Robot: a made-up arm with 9 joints. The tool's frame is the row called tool.
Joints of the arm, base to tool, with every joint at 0 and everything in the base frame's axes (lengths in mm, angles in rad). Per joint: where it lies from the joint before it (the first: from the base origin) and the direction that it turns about. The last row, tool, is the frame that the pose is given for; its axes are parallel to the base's.
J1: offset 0.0 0.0 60.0 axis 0 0 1
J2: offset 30.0 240.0 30.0 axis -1 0 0
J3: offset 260.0 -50.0 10.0 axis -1 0 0
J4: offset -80.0 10.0 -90.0 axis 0 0 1
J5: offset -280.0 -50.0 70.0 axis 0 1 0
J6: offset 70.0 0.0 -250.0 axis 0 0 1
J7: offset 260.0 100.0 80.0 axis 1 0 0
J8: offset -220.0 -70.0 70.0 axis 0 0 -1
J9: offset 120.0 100.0 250.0 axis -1 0 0
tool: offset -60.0 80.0 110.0
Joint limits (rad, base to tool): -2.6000..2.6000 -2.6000..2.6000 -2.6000..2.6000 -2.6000..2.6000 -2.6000..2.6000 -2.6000..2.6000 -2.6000..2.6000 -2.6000..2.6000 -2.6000..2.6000
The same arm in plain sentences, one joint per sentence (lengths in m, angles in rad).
The arm has nine revolute joints in a row. What follows holds with every joint at zero, and every direction is one of the base frame's. The first joint lies 0.0600 m along +z from the base frame's origin and rotates about +z, from -2.6000 to 2.6000 rad. The second joint lies 0.0300 m along +x and 0.2400 m along +y and 0.0300 m along +z from the first joint and rotates about -x, from -2.6000 to 2.6000 rad. The third joint lies 0.2600 m along +x and 0.0500 m along -y and 0.0100 m along +z from the second joint and rotates about -x, from -2.6000 to 2.6000 rad. The fourth joint lies 0.0800 m along -x and 0.0100 m along +y and 0.0900 m along -z from the third joint and rotates about +z, from -2.6000 to 2.6000 rad. The fifth joint lies 0.2800 m along -x and 0.0500 m along -y and 0.0700 m along +z from the fourth joint and rotates about +y, from -2.6000 to 2.6000 rad. The sixth joint lies 0.0700 m along +x and 0.2500 m along -z from the fifth joint and rotates about +z, from -2.6000 to 2.6000 rad. The seventh joint lies 0.2600 m along +x and 0.1000 m along +y and 0.0800 m along +z from the sixth joint and rotates about +x, from -2.6000 to 2.6000 rad. The eighth joint lies 0.2200 m along -x and 0.0700 m along -y and 0.0700 m along +z from the seventh joint and rotates about -z, from -2.6000 to 2.6000 rad. The ninth joint lies 0.1200 m along +x and 0.1000 m along +y and 0.2500 m along +z from the eighth joint and rotates about -x, from -2.6000 to 2.6000 rad. The tool frame, which is the frame that the pose is given for, lies 0.0600 m along -x and 0.0800 m along +y and 0.1100 m along +z from the ninth joint; its axes are parallel to the base frame's.
